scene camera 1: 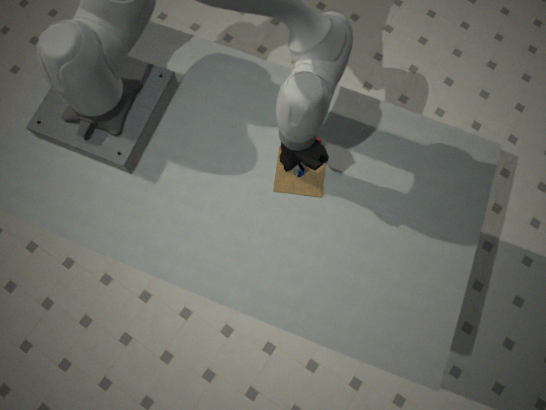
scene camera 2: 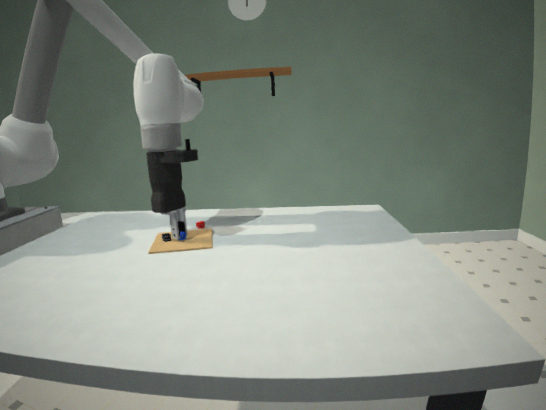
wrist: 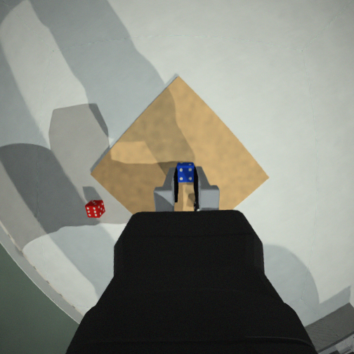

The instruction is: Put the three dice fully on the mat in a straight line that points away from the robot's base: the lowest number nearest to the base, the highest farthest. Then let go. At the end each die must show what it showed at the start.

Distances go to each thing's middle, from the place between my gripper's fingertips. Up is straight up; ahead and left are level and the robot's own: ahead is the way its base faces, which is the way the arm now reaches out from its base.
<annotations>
Right now my hand is 10 mm to the right of the square mat (scene camera 1: 311, 182) and 10 mm above it.
</annotations>
